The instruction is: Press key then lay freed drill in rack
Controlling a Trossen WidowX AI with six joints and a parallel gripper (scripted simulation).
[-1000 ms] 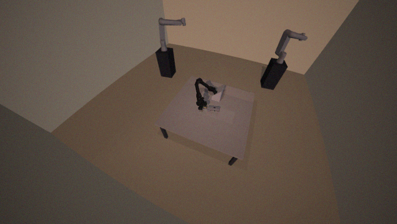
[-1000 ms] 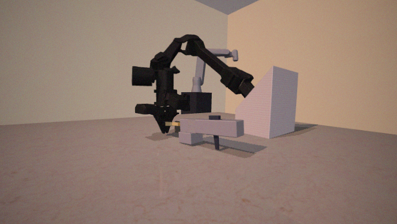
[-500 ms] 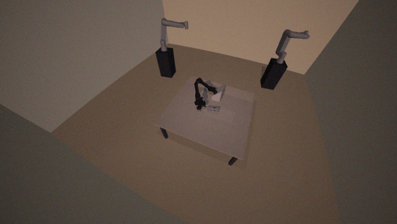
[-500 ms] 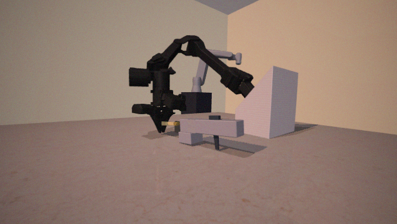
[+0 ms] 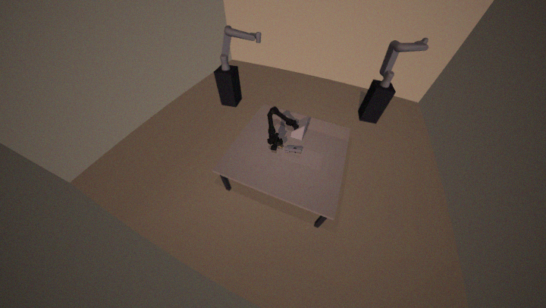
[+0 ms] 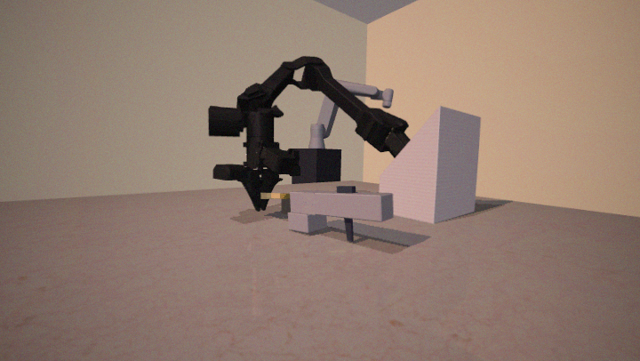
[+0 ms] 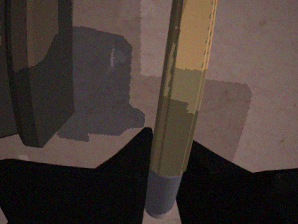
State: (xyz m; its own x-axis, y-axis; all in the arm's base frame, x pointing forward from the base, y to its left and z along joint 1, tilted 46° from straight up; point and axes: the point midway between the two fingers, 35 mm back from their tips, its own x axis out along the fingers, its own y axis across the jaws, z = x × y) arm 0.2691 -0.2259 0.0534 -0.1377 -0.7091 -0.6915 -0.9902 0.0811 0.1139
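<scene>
Now: the olive block 7 cm behind my gripper tip, 4 cm to the left of it and 1 cm above it. The rest, counted from my gripper tip: grey block housing: 21 cm to the left, 4 cm above; thin key: 23 cm to the left, 4 cm above.
</scene>
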